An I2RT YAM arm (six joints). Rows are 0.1 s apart.
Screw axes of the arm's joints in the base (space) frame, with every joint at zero. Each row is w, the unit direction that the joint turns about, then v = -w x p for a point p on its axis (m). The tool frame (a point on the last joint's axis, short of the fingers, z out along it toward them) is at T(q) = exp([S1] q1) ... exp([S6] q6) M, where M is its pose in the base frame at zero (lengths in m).
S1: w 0 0 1 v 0.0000 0.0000 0.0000
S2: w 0 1 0 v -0.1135 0.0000 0.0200
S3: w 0 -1 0 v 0.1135 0.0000 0.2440
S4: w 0 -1 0 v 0.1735 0.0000 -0.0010
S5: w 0 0 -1 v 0.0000 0.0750 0.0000
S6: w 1 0 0 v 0.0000 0.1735 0.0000
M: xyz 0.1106 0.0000 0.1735 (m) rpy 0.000 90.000 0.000 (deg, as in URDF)
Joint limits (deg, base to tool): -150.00..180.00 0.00..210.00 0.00..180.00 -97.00..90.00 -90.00..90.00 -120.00..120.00
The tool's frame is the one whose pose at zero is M.
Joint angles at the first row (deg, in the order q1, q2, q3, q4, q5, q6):
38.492, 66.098, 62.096, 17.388, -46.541, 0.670
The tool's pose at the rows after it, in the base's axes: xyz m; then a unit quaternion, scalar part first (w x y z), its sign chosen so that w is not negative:
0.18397, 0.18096, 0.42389, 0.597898, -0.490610, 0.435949, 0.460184
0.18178, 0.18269, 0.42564, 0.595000, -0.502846, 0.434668, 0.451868
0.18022, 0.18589, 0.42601, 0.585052, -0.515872, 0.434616, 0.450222
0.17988, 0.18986, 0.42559, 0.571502, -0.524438, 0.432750, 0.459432
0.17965, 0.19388, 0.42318, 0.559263, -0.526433, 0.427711, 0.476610
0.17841, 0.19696, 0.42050, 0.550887, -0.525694, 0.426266, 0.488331
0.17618, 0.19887, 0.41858, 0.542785, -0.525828, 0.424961, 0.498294
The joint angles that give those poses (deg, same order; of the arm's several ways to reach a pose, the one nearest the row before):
38.775, 66.072, 63.567, 14.133, -46.592, -2.290
39.386, 66.091, 64.719, 11.122, -46.572, -4.831
40.106, 66.474, 65.883, 8.187, -47.109, -6.726
40.706, 67.180, 66.636, 7.060, -48.377, -6.795
41.272, 67.778, 66.211, 8.683, -49.855, -5.018
41.908, 68.005, 65.561, 10.001, -50.365, -3.574
42.498, 67.951, 64.992, 10.772, -50.850, -2.429

